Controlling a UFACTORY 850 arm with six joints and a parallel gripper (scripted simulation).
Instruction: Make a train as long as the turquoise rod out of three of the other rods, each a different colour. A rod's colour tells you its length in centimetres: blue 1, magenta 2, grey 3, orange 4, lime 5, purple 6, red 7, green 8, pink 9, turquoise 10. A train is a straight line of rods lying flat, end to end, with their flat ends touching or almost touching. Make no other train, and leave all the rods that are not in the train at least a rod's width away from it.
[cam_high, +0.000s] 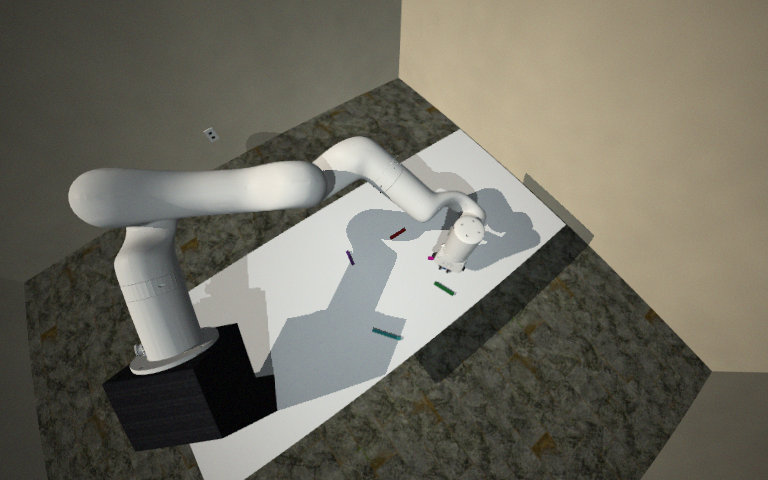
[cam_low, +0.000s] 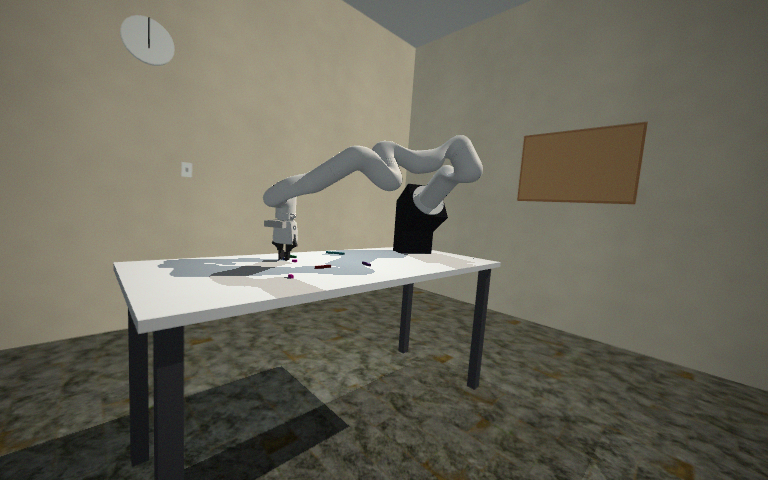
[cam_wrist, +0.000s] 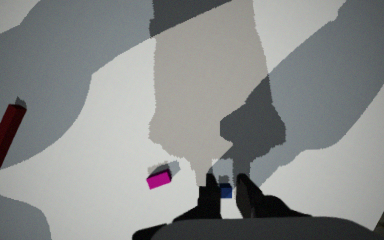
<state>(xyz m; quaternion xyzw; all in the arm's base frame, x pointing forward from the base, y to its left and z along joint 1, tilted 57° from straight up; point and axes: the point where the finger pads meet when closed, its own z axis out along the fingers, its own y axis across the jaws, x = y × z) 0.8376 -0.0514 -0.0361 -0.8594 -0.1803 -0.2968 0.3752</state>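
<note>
Now: hand 20 mm above the blue rod. The rest, counted from my hand: red rod: 210 mm to the left, 90 mm behind, 20 mm below; green rod: 70 mm to the right, 50 mm behind, 20 mm below; turquoise rod: 310 mm behind, 110 mm to the right, 20 mm below.
</note>
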